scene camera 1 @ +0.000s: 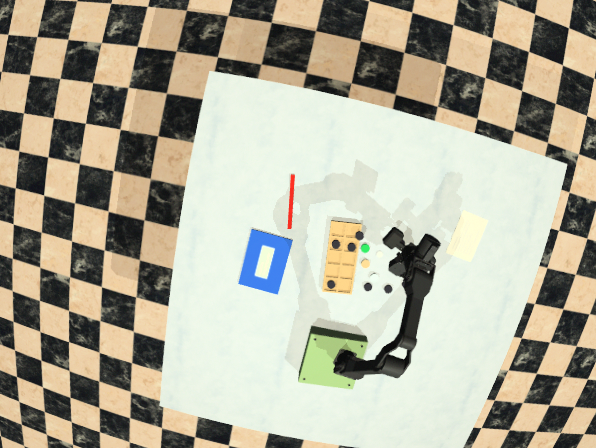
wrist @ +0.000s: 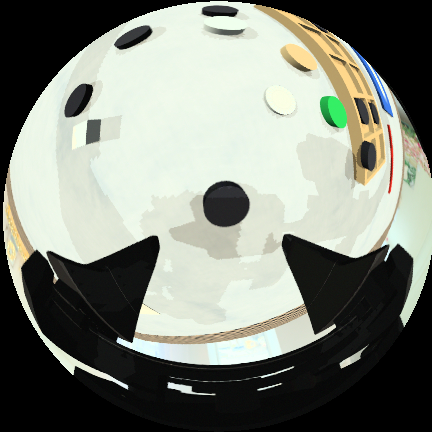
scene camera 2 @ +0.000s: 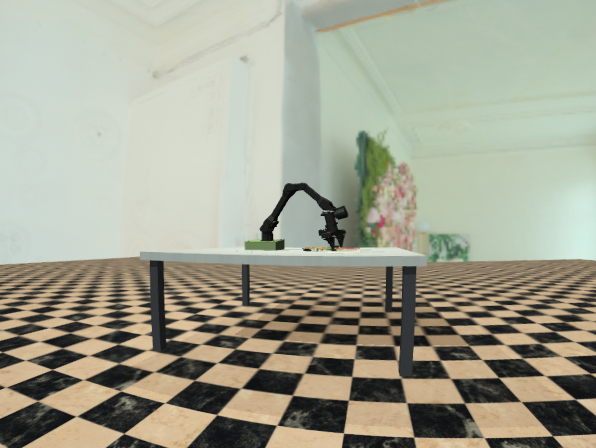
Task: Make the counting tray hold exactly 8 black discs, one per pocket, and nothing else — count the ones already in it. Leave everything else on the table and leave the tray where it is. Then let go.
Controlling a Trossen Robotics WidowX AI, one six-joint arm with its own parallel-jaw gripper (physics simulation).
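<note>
The tan counting tray has two columns of pockets. Two black discs sit side by side in pockets, and another black disc sits in a pocket at the base end. A fourth black disc overlaps the tray's right rim, apparently raised on it. My gripper is open and low over the table, right of the tray. A loose black disc lies just ahead of the gap between the fingertips; the arm hides it in scene camera 1.
Loose black discs, a green disc, a tan disc and whitish discs lie nearby. A small block, blue frame, red bar and cream pad are around.
</note>
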